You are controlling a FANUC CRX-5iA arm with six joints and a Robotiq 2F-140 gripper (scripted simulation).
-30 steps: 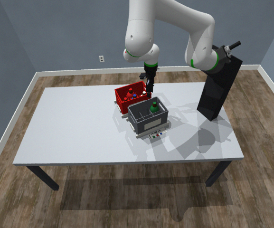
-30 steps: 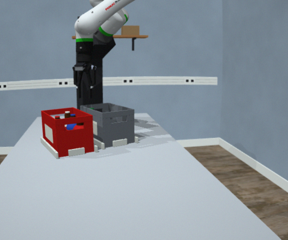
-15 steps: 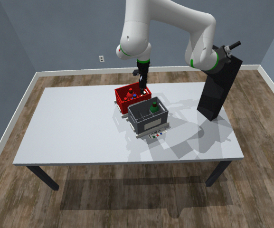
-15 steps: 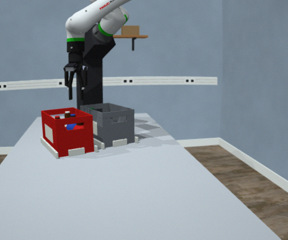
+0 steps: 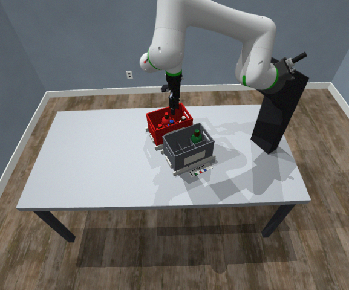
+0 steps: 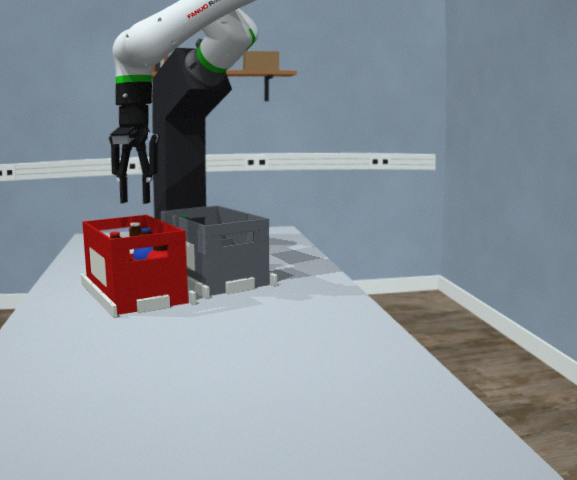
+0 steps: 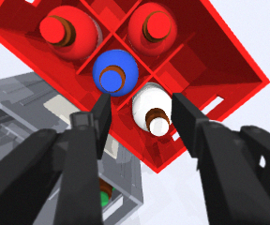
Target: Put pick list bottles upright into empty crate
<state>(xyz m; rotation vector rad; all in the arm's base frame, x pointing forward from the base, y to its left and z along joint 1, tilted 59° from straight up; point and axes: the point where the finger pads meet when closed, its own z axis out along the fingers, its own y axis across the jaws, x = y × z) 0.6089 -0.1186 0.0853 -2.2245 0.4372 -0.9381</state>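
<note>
Right now the red bottle is 70 mm ahead of my hand, 30 mm to the right of it and 170 mm below it. Round my hand: white-capped bottle: 50 mm behind, 30 mm to the right, 170 mm below; then red crate: 40 mm ahead, 170 mm below; then blue-label bottle: 20 mm ahead, 30 mm to the left, 170 mm below.
</note>
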